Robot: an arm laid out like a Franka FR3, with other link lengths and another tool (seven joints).
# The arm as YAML. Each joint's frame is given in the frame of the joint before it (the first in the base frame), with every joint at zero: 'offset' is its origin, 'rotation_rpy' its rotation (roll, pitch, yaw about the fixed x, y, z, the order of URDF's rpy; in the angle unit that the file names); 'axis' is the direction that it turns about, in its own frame. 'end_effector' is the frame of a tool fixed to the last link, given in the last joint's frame.
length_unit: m
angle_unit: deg
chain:
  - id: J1
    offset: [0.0, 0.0, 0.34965]
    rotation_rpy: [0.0, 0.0, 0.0]
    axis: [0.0, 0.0, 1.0]
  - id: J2
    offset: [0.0, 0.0, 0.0]
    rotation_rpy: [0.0, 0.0, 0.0]
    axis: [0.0, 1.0, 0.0]
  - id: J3
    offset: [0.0, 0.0, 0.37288]
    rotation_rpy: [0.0, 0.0, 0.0]
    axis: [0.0, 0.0, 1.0]
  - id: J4
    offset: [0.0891, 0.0, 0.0]
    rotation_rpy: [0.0, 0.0, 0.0]
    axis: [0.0, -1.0, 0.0]
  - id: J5
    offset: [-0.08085, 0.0, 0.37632]
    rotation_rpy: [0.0, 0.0, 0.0]
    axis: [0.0, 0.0, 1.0]
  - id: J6
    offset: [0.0, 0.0, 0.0]
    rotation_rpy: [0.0, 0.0, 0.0]
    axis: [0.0, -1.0, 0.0]
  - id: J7
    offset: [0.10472, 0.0, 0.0]
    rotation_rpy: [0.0, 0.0, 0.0]
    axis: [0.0, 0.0, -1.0]
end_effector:
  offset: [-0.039, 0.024, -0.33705]
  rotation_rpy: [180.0, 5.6, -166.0]
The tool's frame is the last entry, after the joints.
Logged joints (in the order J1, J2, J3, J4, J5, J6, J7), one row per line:
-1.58, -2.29, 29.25, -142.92, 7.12, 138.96, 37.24
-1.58, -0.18, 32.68, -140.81, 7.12, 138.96, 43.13
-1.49, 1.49, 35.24, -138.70, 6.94, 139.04, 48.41
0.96, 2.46, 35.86, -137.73, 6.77, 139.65, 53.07
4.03, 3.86, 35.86, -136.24, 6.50, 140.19, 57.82
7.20, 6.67, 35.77, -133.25, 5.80, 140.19, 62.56
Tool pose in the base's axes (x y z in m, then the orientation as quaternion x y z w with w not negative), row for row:
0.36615, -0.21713, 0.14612, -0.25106, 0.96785, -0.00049, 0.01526
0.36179, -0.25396, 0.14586, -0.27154, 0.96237, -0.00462, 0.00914
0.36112, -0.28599, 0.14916, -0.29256, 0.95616, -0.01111, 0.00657
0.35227, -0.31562, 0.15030, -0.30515, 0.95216, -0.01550, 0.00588
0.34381, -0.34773, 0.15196, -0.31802, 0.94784, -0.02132, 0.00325
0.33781, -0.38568, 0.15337, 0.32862, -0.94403, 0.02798, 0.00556
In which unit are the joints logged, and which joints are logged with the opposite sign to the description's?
The joints are logged in degrees. Opposite sign: J1, J3, J5, J7.
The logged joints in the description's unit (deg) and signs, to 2 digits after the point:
1.58, -2.29, -29.25, -142.92, -7.12, 138.96, -37.24
1.58, -0.18, -32.68, -140.81, -7.12, 138.96, -43.13
1.49, 1.49, -35.24, -138.70, -6.94, 139.04, -48.41
-0.96, 2.46, -35.86, -137.73, -6.77, 139.65, -53.07
-4.03, 3.86, -35.86, -136.24, -6.50, 140.19, -57.82
-7.20, 6.67, -35.77, -133.25, -5.80, 140.19, -62.56

